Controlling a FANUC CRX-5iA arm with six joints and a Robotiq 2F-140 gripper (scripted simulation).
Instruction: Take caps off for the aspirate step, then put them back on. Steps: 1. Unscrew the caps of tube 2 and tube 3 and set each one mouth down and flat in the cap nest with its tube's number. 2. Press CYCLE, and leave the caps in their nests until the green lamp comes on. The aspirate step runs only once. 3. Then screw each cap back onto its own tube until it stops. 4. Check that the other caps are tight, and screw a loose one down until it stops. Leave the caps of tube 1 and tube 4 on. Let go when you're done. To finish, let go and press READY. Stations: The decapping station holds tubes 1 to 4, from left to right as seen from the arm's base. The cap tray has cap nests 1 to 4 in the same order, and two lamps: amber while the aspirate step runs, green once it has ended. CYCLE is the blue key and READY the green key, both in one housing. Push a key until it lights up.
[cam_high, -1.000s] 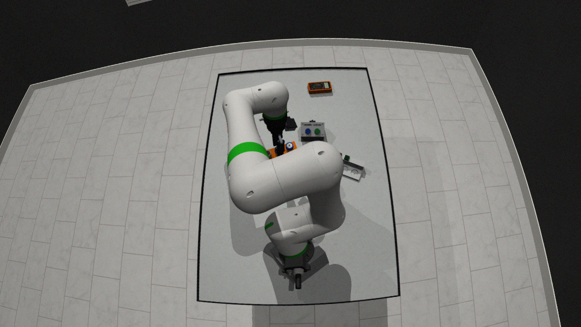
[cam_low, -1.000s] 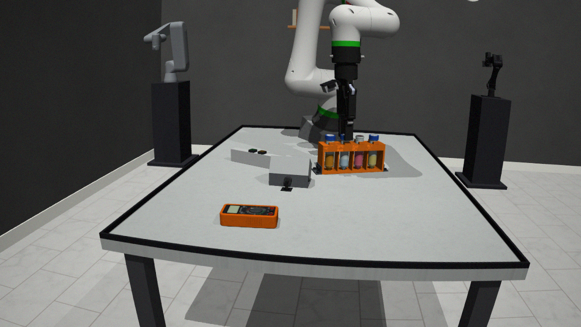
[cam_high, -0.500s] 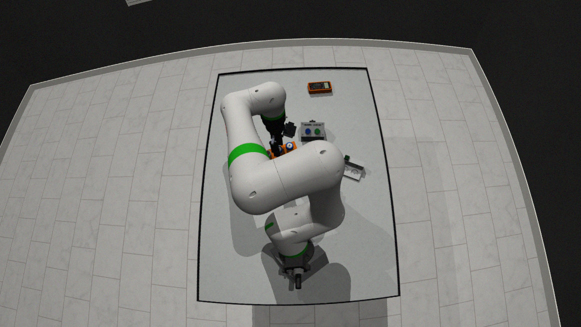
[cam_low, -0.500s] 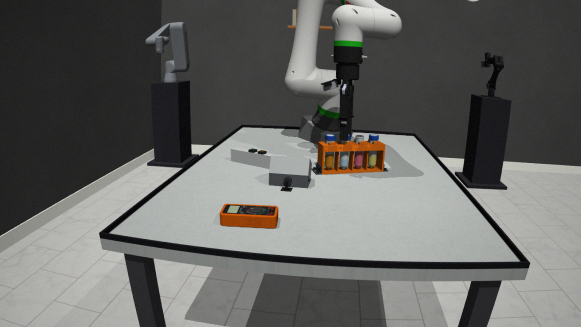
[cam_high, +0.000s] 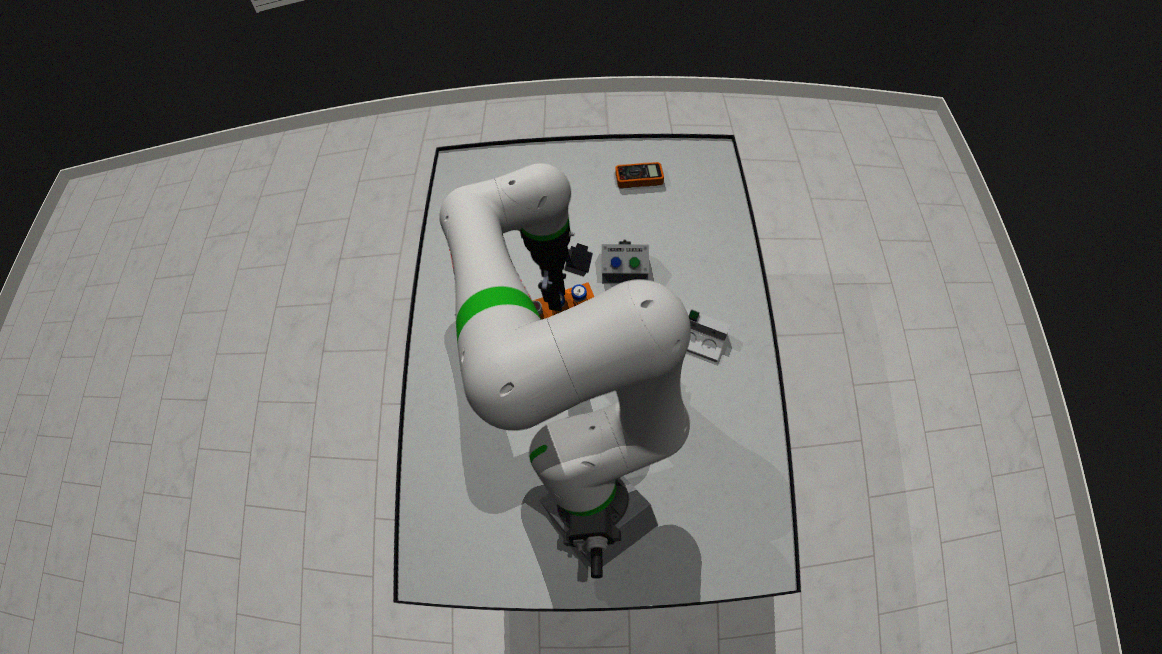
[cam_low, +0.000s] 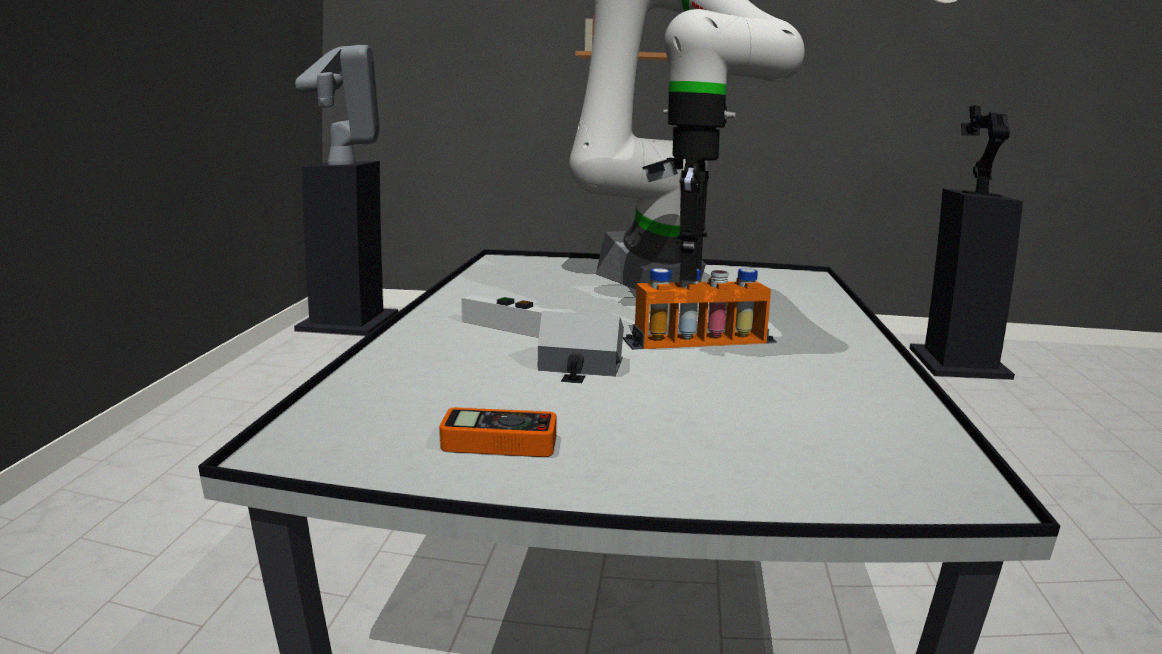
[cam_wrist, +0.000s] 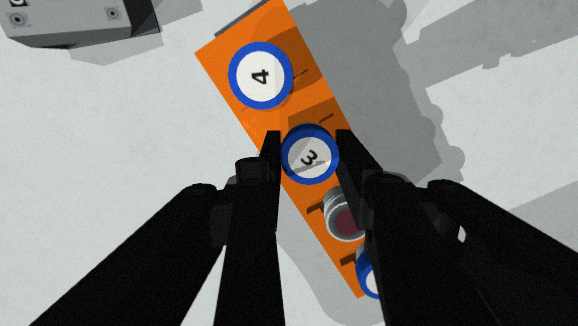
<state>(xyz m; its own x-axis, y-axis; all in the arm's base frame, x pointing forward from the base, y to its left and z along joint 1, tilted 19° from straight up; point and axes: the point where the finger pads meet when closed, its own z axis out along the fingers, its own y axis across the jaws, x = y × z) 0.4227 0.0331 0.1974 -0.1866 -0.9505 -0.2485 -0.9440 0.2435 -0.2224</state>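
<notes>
Now: the cap 3 30 mm below my hand. Round my hand: blue key: 130 mm ahead, 140 mm to the right, 80 mm below; then cap 1: 30 mm behind, 100 mm to the left, 30 mm below; then cap 4: 20 mm ahead, 50 mm to the right, 30 mm below.
</notes>
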